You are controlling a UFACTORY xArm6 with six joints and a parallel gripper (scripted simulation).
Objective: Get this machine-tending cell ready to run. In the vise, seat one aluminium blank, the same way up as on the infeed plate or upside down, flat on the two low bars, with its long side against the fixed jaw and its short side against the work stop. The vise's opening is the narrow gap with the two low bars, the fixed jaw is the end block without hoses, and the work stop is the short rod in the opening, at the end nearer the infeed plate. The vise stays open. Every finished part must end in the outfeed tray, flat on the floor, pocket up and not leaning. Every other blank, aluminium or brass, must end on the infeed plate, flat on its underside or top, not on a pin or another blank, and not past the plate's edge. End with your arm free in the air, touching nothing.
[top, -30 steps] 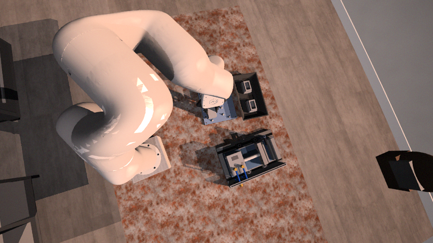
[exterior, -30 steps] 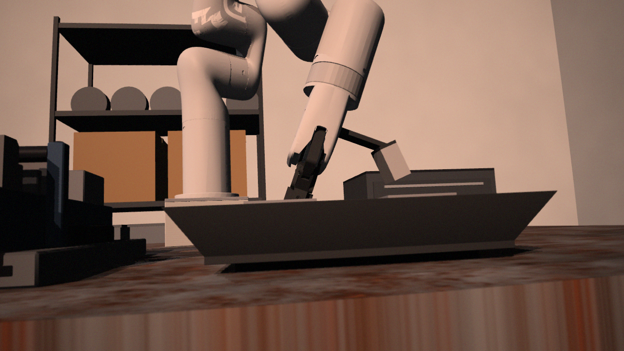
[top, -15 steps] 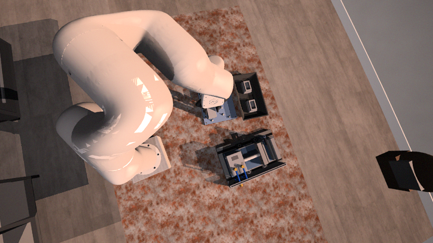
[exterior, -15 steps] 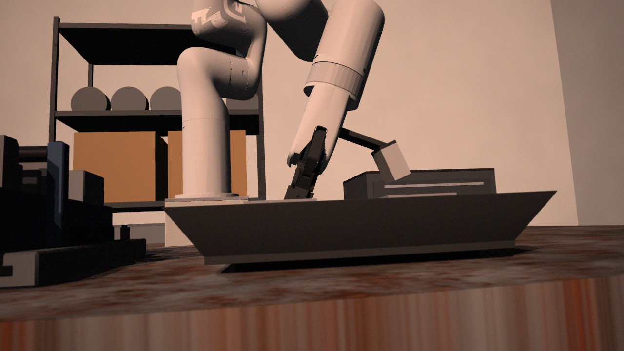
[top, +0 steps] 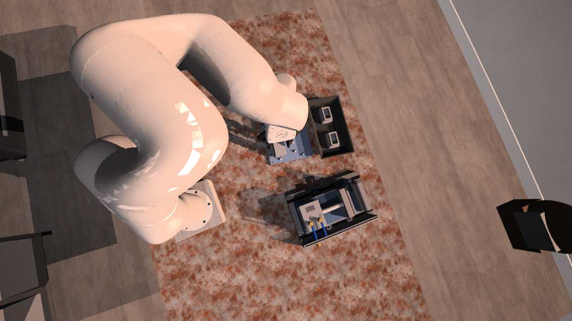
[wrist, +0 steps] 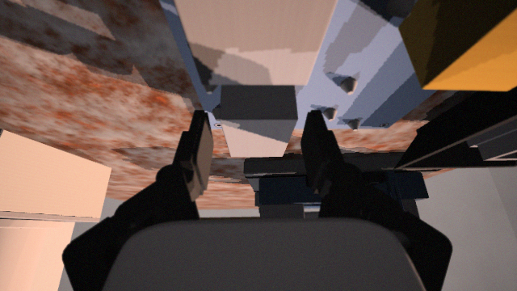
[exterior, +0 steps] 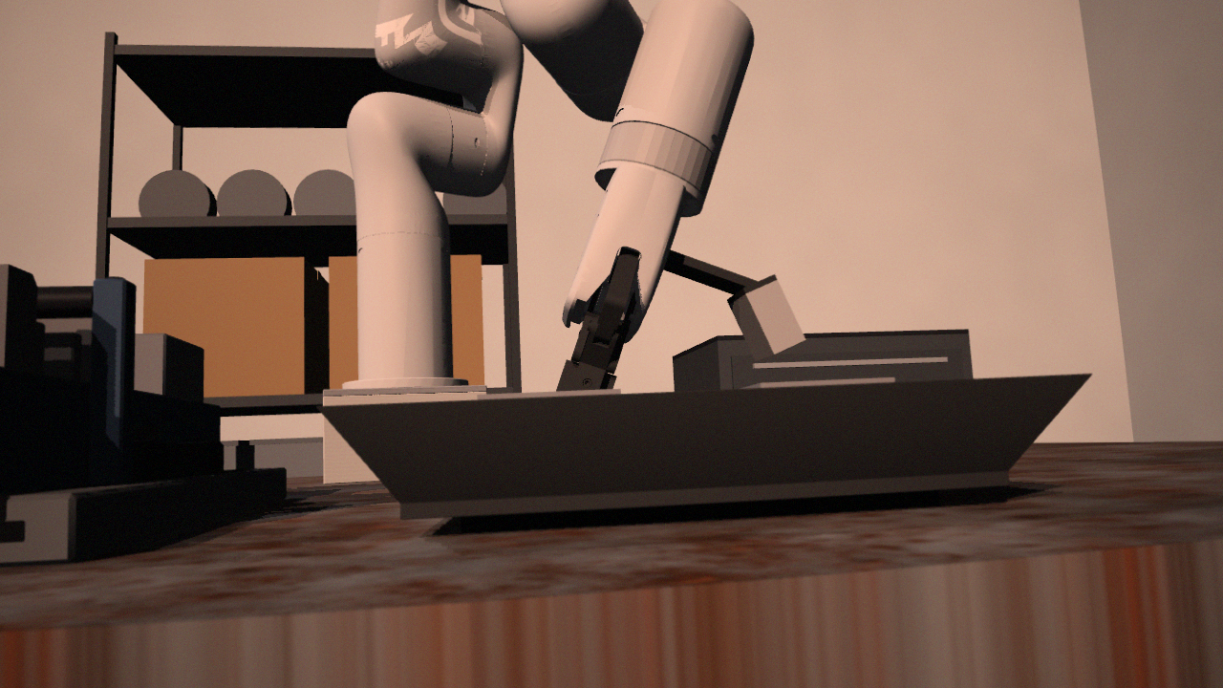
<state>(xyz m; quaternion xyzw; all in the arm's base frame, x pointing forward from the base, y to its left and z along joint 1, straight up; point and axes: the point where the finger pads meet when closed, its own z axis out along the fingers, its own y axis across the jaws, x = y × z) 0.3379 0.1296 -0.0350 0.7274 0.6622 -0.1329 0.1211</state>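
My hand is 90 mm short of the brass blank, 70 mm to the right of it and 20 mm above it. Round my hand: vise piston rod 270 mm to the right, 100 mm ahead, 30 mm above; vise body 270 mm to the right, 120 mm ahead, 10 mm below.
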